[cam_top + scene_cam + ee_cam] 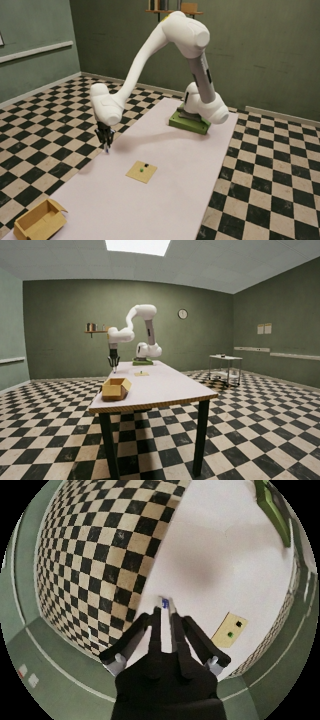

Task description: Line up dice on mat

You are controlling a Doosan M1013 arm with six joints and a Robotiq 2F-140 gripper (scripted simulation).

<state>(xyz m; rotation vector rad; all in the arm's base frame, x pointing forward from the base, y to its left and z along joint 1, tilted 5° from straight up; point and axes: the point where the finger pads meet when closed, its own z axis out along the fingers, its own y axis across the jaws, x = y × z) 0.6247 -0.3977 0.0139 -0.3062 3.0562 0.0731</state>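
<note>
Right now the green die is 27 cm to the left of my hand, 6 cm ahead of it and 4 cm below it. Round my hand: black die: 28 cm to the left, 4 cm below, 1 cm ahead; blue die: 3 cm below; yellow mat: 27 cm to the left, 6 cm ahead, 5 cm below.
</note>
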